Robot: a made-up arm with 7 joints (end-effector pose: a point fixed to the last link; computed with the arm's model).
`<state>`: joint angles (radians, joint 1 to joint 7).
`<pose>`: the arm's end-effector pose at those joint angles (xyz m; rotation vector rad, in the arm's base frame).
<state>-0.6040 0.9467 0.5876 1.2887 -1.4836 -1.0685 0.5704</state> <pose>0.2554 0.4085 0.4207 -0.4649 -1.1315 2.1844</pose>
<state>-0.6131 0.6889 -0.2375 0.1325 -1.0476 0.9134 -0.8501</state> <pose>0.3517 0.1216 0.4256 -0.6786 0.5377 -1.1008</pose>
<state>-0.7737 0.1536 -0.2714 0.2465 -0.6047 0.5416 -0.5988</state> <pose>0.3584 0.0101 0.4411 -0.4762 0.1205 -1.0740</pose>
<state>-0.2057 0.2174 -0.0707 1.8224 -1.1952 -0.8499 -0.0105</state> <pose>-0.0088 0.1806 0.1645 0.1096 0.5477 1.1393</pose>
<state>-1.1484 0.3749 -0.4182 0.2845 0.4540 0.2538 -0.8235</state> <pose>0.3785 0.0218 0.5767 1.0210 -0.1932 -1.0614</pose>
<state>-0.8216 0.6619 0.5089 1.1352 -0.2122 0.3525 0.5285</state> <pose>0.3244 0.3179 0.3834 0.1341 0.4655 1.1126</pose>
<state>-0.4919 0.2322 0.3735 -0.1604 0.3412 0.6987 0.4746</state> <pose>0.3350 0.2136 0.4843 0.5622 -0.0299 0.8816</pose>
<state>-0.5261 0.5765 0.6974 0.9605 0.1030 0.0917 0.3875</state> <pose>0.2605 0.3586 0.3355 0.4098 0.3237 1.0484</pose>
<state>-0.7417 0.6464 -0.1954 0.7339 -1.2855 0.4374 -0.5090</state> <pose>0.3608 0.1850 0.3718 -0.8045 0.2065 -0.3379</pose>
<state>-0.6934 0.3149 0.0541 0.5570 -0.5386 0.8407 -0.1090</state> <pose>0.3648 0.1441 0.3804 -0.3253 0.6703 -0.1320</pose>
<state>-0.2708 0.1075 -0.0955 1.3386 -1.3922 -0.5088 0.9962</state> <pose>0.1513 0.1148 0.1486 -0.0981 0.8968 1.8938</pose>
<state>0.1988 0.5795 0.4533 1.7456 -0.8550 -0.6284 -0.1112</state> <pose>-0.1213 0.3002 0.2426 0.3023 0.7226 1.3777</pose>
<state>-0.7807 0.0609 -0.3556 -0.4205 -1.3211 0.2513 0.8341</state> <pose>0.2314 -0.0501 0.6080 -1.0049 -0.0038 -0.3242</pose>
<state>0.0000 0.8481 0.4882 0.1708 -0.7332 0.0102 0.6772</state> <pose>0.2807 0.3252 0.4217 0.2728 -0.2395 1.1028</pose>
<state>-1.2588 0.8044 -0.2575 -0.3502 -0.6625 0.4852 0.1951</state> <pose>0.2637 0.0130 0.6832 0.2695 -0.8809 -0.4405</pose>
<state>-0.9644 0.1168 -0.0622 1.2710 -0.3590 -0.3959 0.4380</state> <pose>0.3514 0.0724 0.3038 -0.0167 -0.0311 0.4036</pose>
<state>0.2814 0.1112 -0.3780 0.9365 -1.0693 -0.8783 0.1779</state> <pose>-0.0085 0.0830 0.1477 -0.2114 0.4277 0.8814</pose>
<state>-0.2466 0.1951 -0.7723 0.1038 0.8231 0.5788 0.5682</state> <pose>0.2242 -0.0270 0.3028 1.2095 -0.2519 -0.2073</pose>
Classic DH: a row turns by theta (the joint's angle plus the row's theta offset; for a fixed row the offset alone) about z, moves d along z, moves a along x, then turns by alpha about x. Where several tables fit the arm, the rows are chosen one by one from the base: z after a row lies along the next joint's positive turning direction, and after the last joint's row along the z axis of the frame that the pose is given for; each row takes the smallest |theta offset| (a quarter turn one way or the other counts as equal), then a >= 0, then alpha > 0; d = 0 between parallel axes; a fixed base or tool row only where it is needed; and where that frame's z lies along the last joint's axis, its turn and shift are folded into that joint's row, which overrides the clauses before.
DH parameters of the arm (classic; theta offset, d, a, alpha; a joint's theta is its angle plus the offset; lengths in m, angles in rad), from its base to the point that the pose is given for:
base (fixed): -0.071 0.5144 0.0162 -1.3004
joint 1: -1.3111 0.1034 -0.0231 -1.5708
joint 2: 1.2915 0.011 -0.03 1.5708
joint 3: 1.5708 -0.1309 0.0419 -1.5708
joint 4: -1.5708 -0.0113 0.0009 -1.5708
joint 5: 0 0.231 -0.0232 1.5708
joint 6: 1.5708 0.0007 0.0303 1.5708
joint 7: 1.5708 -0.0976 -0.0013 -0.2501
tool (fixed): -1.5706 0.0914 0 0

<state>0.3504 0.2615 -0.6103 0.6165 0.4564 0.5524 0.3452</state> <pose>-0.0071 0.1018 0.1642 1.0508 1.1946 -0.5487</pose>
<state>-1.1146 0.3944 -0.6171 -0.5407 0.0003 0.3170 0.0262</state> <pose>0.2116 -0.0672 0.6177 0.4170 -1.1891 -0.8299</pose>
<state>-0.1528 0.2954 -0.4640 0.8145 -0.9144 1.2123 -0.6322</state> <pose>0.1395 0.1158 0.1796 -1.1076 1.8002 -0.3529</pose>
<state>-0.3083 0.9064 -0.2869 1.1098 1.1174 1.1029 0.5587</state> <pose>0.1877 0.3711 0.3196 2.7713 1.0995 0.4763</pose>
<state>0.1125 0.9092 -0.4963 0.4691 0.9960 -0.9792 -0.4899</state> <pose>0.1641 0.2518 0.2359 0.8769 0.3268 -2.1534</pose>
